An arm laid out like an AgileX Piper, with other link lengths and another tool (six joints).
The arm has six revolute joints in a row. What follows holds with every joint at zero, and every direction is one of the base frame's.
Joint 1 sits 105.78 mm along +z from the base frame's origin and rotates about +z.
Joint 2 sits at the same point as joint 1 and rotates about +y.
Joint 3 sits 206.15 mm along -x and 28.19 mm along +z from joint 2 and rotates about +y.
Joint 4 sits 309.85 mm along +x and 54.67 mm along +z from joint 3 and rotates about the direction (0.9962, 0, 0.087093).
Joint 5 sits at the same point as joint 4 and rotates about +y.
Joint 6 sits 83.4 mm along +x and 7.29 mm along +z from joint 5 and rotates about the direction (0.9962, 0, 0.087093).
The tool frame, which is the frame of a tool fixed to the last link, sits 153.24 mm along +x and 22 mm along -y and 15.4 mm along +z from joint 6; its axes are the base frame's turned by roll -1.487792, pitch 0.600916 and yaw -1.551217 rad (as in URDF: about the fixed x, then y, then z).
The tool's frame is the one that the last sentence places.
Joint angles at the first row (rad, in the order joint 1, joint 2, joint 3, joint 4, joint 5, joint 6):
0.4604 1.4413 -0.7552 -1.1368 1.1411 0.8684
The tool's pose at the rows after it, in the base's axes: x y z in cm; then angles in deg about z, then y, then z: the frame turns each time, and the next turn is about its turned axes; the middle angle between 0 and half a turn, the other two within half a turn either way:
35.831, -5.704, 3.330, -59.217, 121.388, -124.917
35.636, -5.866, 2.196, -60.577, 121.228, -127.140
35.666, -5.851, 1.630, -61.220, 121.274, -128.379
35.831, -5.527, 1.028, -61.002, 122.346, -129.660
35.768, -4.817, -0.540, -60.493, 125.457, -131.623
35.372, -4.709, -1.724, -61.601, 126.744, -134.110
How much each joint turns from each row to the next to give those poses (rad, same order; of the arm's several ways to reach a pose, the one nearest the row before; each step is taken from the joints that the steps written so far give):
0.0038 0.0623 -0.0016 -0.0188 0.0193 0.0509
0.0000 0.0450 -0.0028 -0.0063 0.0016 0.0119
0.0000 0.0279 -0.0094 0.0000 0.0000 0.0000
0.0000 0.0146 -0.0083 0.0128 -0.0161 -0.0238
0.0000 0.0166 -0.0013 0.0389 -0.0442 -0.0424
0.0000 0.0252 0.0000 0.0204 -0.0120 -0.0205

